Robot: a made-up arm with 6 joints.
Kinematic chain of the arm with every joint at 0, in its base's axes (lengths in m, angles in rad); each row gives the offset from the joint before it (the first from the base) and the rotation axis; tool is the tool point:
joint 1: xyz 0 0 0.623 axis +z
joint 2: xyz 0.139 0 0 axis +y
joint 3: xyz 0 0 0.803 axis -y
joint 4: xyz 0 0 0.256 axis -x
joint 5: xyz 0.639 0 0 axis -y
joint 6: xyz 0.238 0 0 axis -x
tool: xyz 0 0 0
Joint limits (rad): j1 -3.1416..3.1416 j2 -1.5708..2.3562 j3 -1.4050..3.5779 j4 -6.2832..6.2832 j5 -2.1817..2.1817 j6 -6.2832..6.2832
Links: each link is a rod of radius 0.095 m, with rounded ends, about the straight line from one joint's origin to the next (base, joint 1, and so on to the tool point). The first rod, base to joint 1, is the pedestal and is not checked.
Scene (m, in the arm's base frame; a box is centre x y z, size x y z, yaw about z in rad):
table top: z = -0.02
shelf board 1: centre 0.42 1.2 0.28 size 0.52 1.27 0.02 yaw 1
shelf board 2: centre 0.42 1.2 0.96 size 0.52 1.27 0.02 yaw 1
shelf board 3: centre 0.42 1.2 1.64 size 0.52 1.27 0.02 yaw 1
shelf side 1: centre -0.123 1.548 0.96 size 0.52 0.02 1.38 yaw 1
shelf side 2: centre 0.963 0.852 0.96 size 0.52 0.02 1.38 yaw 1
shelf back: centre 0.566 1.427 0.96 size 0.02 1.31 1.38 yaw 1
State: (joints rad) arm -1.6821 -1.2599 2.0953 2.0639 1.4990 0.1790
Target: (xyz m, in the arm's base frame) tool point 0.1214 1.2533 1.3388
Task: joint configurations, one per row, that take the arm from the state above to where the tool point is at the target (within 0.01 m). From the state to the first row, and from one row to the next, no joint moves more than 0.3 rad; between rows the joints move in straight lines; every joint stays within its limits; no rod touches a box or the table.
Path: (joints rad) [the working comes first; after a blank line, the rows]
Joints at the target: -1.5226 -0.9446 1.6688 2.0643 1.0479 0.1790
Straight joint move there: touches shelf board 2.

1: -1.5930 -1.1524 2.3867 2.0138 1.6587 0.1790
2: -1.5039 -1.0449 2.6781 1.9637 1.8185 0.1790
3: -1.4148 -0.9374 2.9695 1.9136 1.9782 0.1790
4: -1.3618 -0.8061 2.7540 1.9595 1.8662 0.1790
5: -1.3088 -0.6747 2.5385 2.0055 1.7541 0.1790
6: -1.2558 -0.5433 2.3229 2.0514 1.6420 0.1790
7: -1.3448 -0.6771 2.1049 2.0557 1.4440 0.1790
8: -1.4337 -0.8108 1.8868 2.0600 1.2460 0.1790
9: -1.5226 -0.9446 1.6688 2.0643 1.0479 0.1790

